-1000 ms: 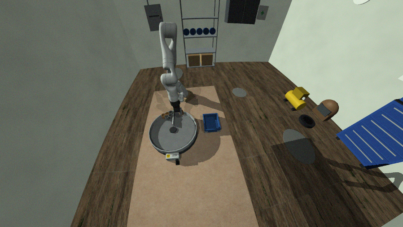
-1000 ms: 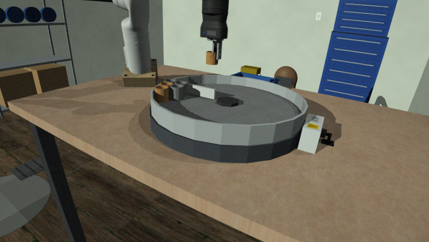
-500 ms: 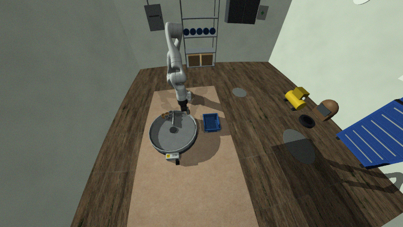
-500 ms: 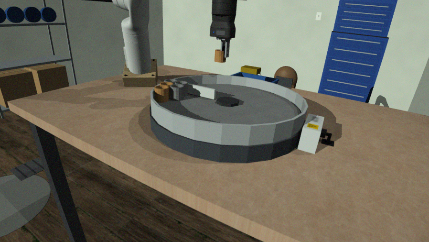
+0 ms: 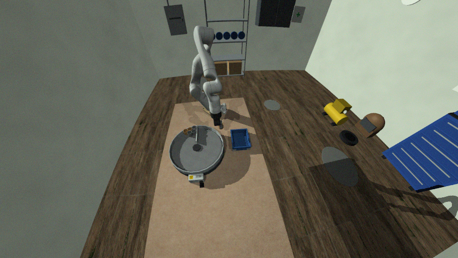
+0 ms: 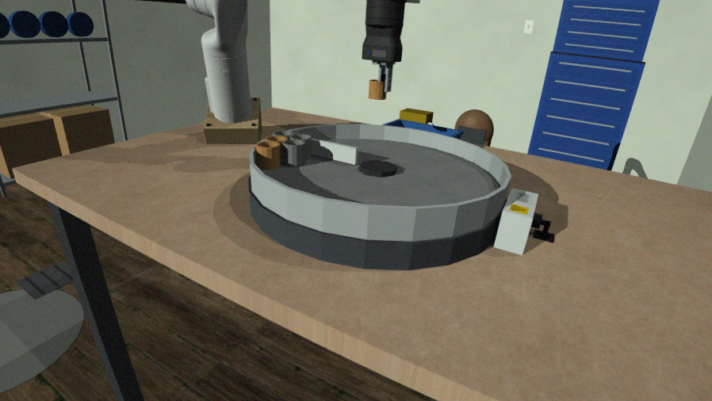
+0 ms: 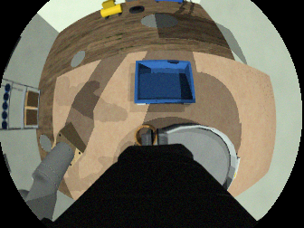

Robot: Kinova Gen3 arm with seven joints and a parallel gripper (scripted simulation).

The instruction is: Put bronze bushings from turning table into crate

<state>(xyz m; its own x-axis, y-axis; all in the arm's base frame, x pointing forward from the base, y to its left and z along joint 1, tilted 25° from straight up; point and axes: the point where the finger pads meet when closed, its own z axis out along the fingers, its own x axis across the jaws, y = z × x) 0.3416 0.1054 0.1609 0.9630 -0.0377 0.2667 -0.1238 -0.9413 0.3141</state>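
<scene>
The blue crate is 60 mm ahead of my hand, 140 mm to the left of it and 150 mm below it. Also, from my hand: grey turning table (70 mm ahead, 220 mm to the right, 120 mm below).
</scene>
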